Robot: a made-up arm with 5 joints.
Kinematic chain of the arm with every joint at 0, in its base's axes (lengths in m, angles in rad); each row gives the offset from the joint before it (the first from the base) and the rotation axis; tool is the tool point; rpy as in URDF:
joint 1: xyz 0.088 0 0.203 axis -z
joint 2: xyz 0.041 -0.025 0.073 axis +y
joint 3: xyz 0.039 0 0.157 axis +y
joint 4: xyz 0.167 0 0.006 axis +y
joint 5: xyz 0.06 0.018 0 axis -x
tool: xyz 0 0 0 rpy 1.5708 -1.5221 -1.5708
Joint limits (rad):
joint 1: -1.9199..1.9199
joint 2: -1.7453..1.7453
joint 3: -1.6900..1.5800
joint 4: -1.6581..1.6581
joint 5: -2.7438..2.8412
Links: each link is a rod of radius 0.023 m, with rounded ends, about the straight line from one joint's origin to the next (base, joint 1, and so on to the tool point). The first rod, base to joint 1, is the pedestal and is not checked.
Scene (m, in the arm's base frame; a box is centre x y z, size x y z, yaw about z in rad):
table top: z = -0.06
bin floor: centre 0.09 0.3 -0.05 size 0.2 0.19 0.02 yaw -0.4
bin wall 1: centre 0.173 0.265 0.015 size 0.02 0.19 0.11 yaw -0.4
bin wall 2: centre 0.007 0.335 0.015 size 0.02 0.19 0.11 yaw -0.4
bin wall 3: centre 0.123 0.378 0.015 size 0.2 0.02 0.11 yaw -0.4
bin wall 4: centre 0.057 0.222 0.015 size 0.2 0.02 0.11 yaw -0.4
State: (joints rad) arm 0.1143 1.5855 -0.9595 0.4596 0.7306
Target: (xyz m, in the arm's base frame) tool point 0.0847 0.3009 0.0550
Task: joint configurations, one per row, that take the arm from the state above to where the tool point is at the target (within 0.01 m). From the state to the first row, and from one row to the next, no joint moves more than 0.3 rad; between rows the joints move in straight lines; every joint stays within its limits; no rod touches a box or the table.
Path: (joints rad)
1: -0.1723 1.5007 -0.8420 0.5497 0.7306
2: -0.4588 1.4160 -0.7245 0.6397 0.7306
3: -0.7454 1.3312 -0.6071 0.7298 0.7306
4: -1.0319 1.2465 -0.4896 0.8199 0.7306
5: -1.3185 1.1617 -0.3721 0.9100 0.7306
6: -1.6050 1.0769 -0.2546 1.0000 0.7306
7: -1.6050 1.2979 -0.4215 0.8501 0.7306
8: -1.6050 1.5188 -0.5884 0.7001 0.7306

